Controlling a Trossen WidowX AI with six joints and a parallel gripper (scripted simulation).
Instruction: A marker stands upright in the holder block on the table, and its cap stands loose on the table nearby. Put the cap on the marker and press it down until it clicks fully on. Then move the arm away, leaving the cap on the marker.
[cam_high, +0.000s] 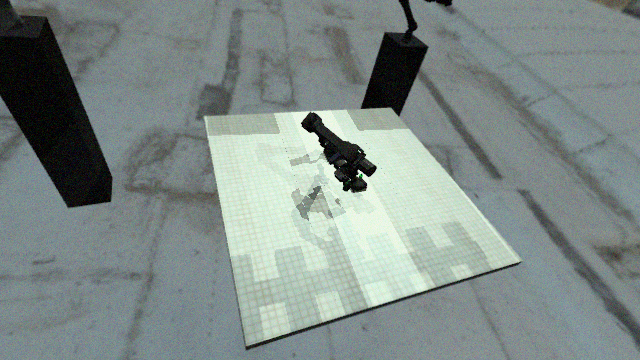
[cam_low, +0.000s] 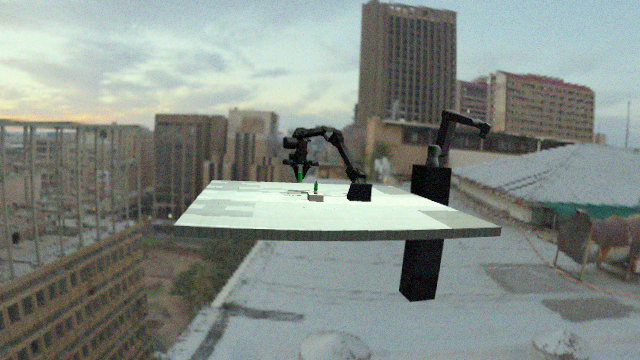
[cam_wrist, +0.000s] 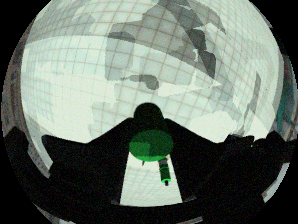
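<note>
Now: the pale holder block 12 cm to the left of my gripper tip, 8 cm below it and 7 cm behind it. Round my gripper tip: green cap: 1 cm above.
</note>
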